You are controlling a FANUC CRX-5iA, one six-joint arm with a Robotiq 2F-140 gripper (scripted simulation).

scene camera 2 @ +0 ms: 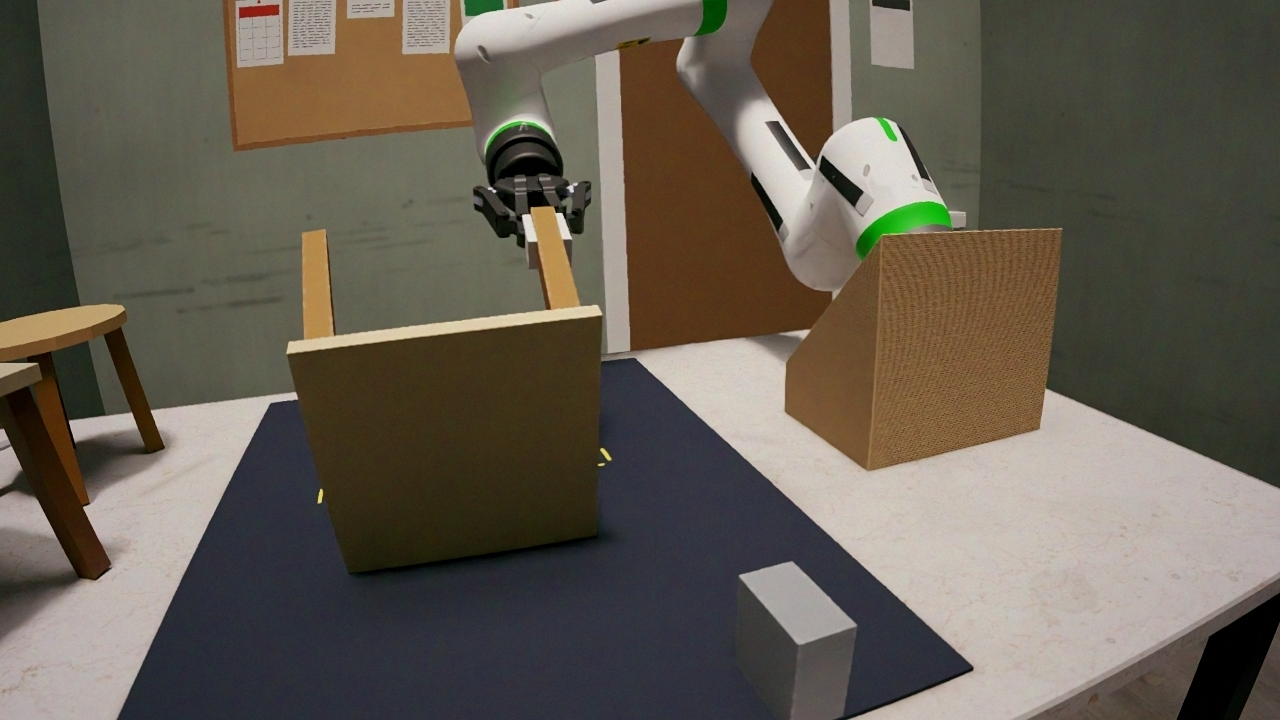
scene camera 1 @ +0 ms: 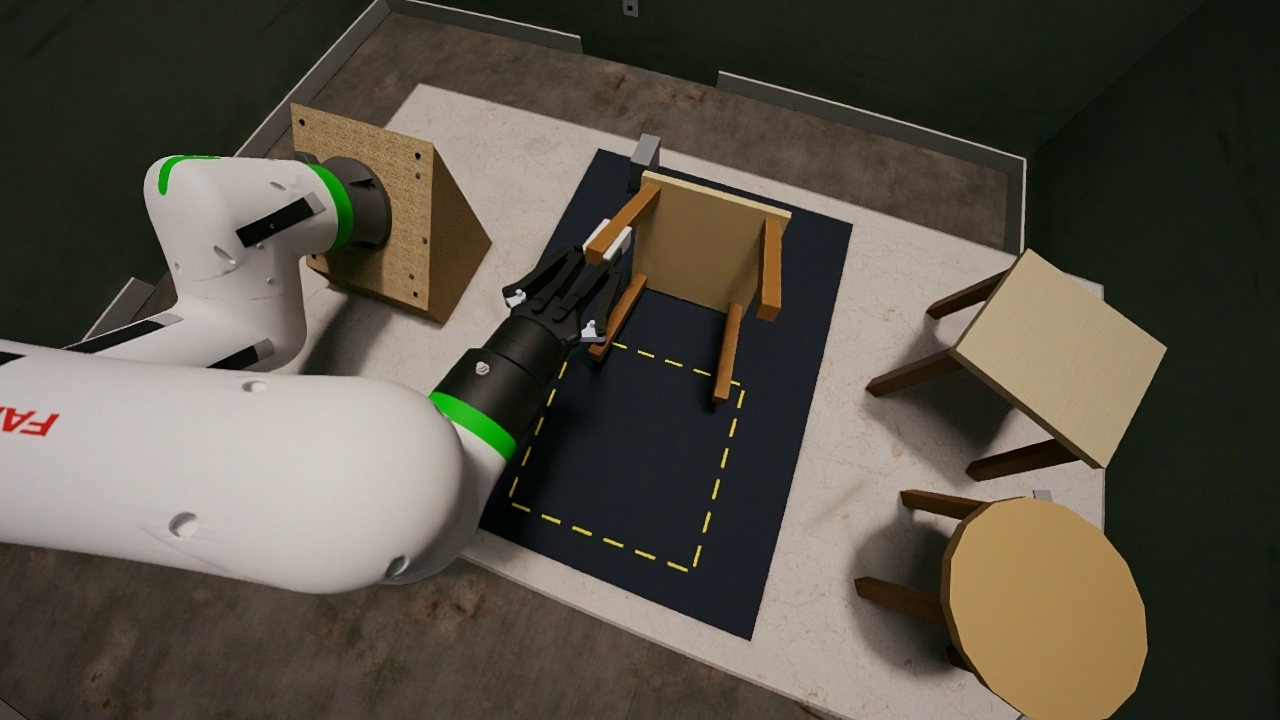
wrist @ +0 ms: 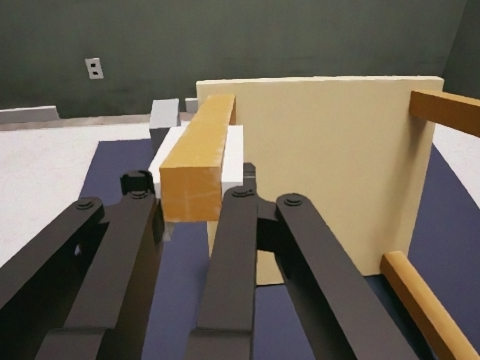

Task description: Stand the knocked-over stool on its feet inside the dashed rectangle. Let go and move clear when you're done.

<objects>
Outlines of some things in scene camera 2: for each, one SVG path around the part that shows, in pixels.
The gripper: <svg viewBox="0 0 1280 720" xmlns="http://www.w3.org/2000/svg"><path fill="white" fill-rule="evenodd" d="M515 144L506 149L498 158L495 165L495 184L493 188L473 187L474 210L485 216L499 238L508 238L510 234L517 236L517 246L525 249L530 270L538 269L537 238L531 219L531 207L554 207L569 265L572 267L571 232L573 234L582 234L584 232L585 208L591 204L591 182L585 180L570 186L568 180L562 178L558 165L549 150L532 142ZM569 196L573 200L572 213L567 214L567 205L564 206L561 202Z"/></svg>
A grey block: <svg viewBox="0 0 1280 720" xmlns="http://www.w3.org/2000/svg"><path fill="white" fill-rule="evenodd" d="M738 575L735 663L777 720L833 720L843 716L857 625L792 561Z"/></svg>
</objects>
